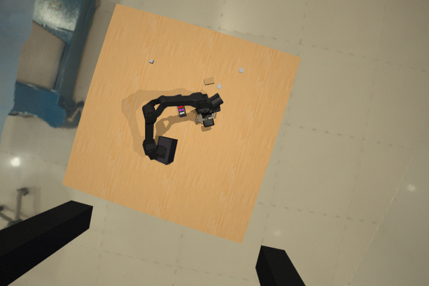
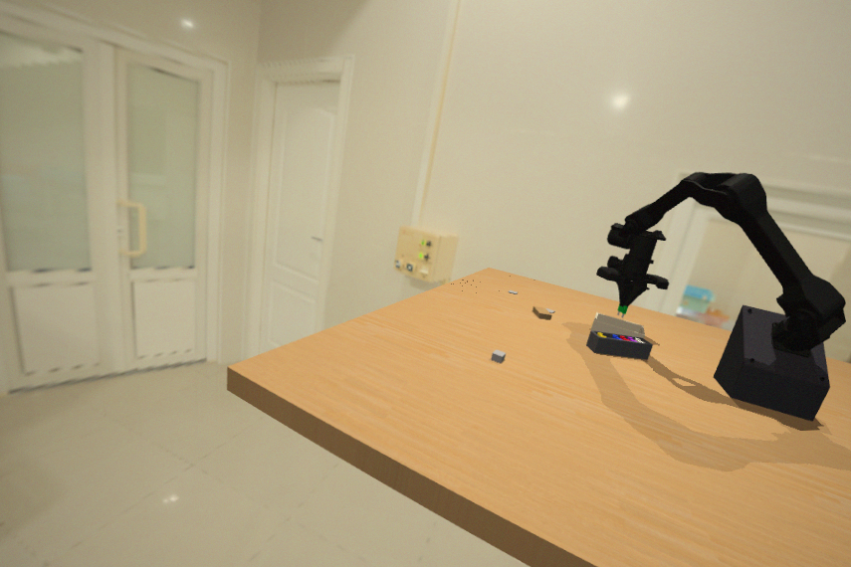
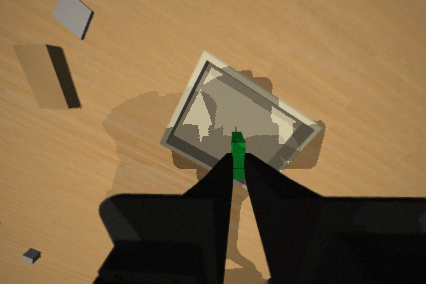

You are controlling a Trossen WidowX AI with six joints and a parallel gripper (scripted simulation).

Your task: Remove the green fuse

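My gripper tip is 1 cm above the green fuse. Round my gripper tip: tray (8 cm below).
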